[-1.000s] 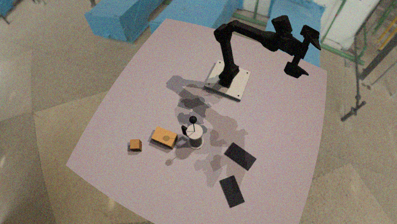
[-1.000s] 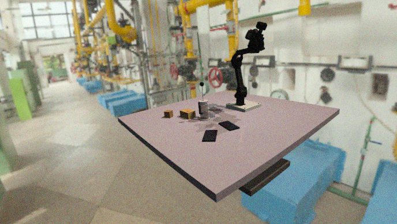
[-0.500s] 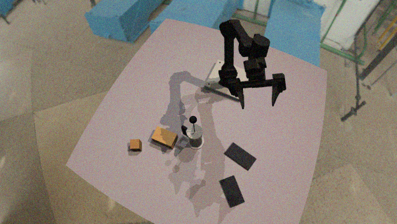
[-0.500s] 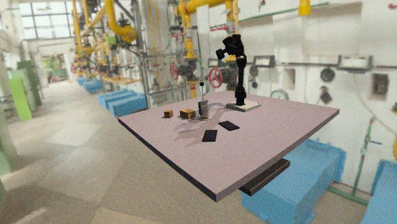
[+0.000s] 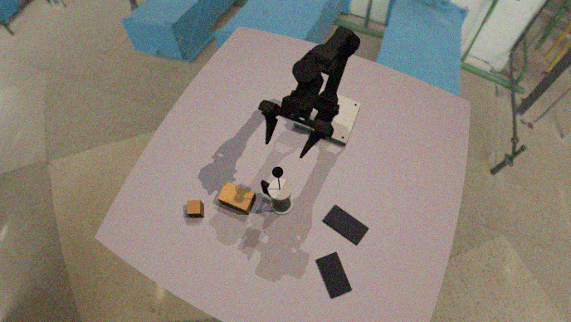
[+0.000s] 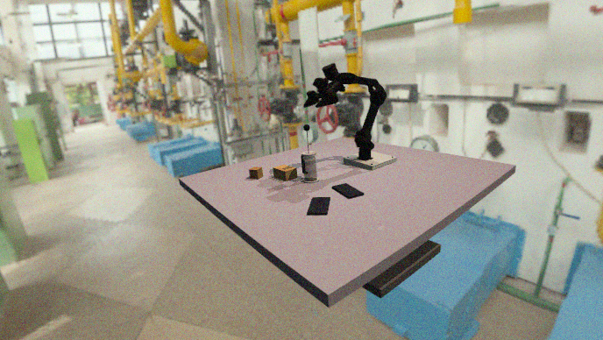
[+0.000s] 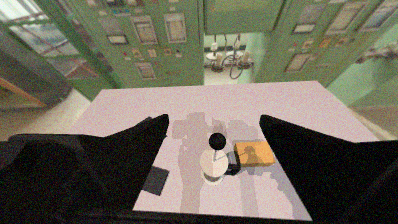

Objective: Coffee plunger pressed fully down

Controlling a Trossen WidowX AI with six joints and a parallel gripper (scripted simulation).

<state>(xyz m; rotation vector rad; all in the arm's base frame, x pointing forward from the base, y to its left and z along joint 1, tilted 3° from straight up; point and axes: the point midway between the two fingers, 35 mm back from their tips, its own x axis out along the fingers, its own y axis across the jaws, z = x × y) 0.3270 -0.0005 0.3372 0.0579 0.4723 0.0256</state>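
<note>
Right now the coffee press is 22 cm below my gripper tip, 3 cm to the right of it and 2 cm ahead of it. The rest, counted from my gripper tip: orange cube: 33 cm below, 27 cm to the right, 18 cm ahead.
</note>
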